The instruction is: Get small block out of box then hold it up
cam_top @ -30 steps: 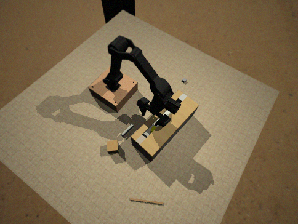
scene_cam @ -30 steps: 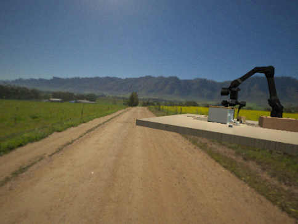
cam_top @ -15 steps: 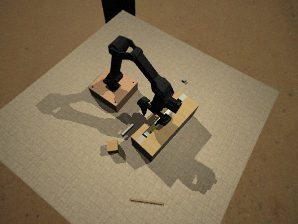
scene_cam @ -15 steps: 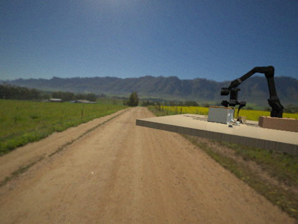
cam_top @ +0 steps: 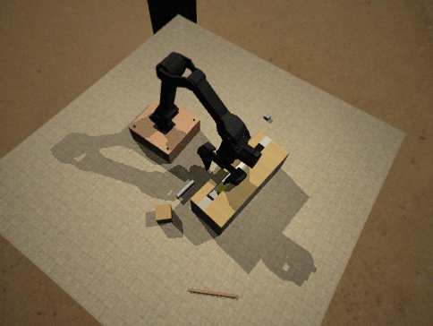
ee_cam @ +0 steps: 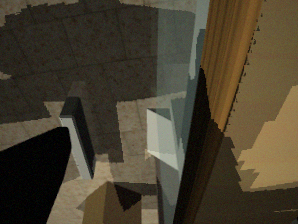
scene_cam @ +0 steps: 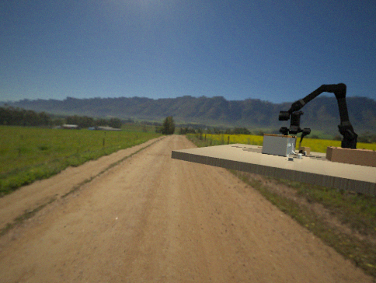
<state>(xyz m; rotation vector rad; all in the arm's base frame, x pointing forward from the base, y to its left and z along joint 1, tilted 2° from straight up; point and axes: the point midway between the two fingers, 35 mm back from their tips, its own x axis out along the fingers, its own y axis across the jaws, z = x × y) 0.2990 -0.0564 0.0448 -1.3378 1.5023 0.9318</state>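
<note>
The yellow block lies 50 mm ahead of my gripper tip and 30 mm to the right of it. Round my gripper tip: thin wooden stick: 210 mm ahead, 320 mm to the right, 80 mm below; then tan cube: 80 mm behind, 210 mm to the right, 60 mm below; then clear-fronted wooden box: 40 mm ahead, 50 mm to the left, 30 mm below.
</note>
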